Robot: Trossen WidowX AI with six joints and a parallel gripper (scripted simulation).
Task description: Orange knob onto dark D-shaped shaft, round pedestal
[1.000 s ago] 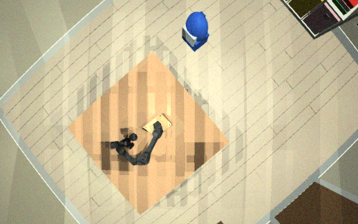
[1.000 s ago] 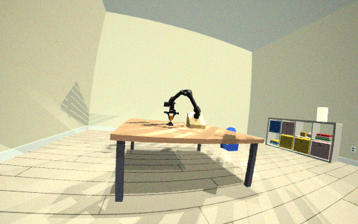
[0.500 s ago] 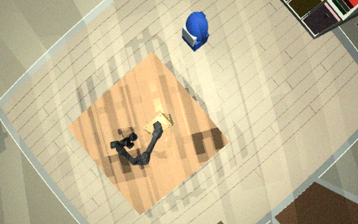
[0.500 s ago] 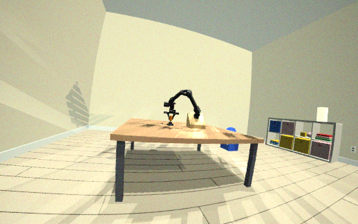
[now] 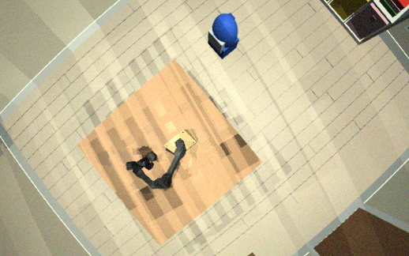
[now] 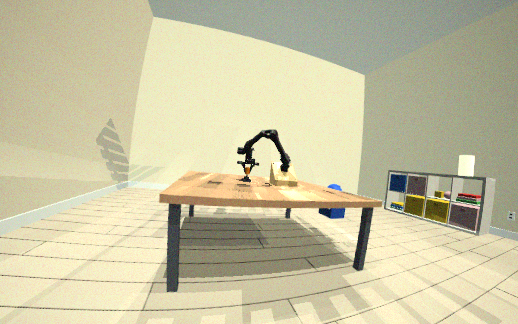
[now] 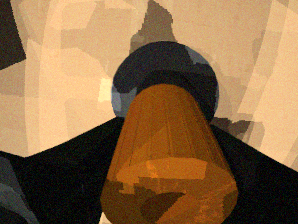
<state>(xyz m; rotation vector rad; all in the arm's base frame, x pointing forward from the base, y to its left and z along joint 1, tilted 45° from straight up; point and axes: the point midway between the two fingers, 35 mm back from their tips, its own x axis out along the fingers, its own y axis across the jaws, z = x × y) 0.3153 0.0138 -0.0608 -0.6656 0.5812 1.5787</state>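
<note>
The orange knob is 2 cm above my gripper tip. Also, from my gripper tip: pedestal (4 cm below).
</note>
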